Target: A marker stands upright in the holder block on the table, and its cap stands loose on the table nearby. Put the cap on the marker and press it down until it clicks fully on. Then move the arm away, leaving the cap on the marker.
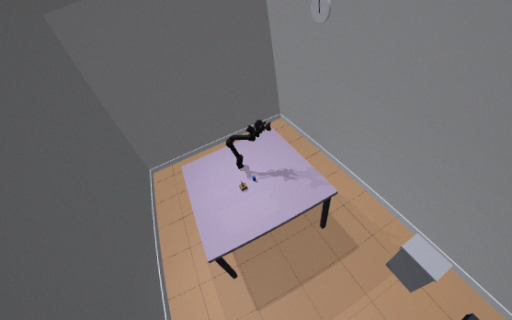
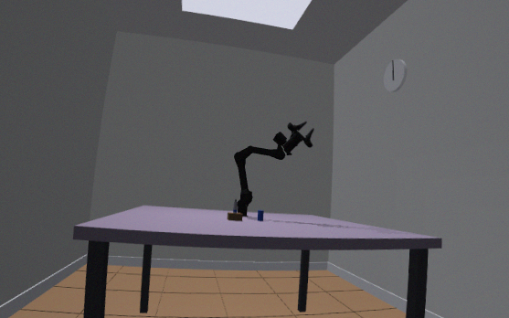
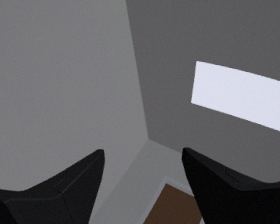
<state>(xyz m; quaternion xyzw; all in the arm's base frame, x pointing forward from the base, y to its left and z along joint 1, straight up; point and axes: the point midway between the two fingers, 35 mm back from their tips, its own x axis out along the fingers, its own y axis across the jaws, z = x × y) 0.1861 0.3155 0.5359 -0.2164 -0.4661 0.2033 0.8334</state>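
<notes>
The blue cap lies 8 cm ahead of my gripper tip, 29 cm to the right of it and 53 cm below it. Also, from my gripper tip: brown holder block (10 cm ahead, 43 cm to the right, 54 cm below).
</notes>
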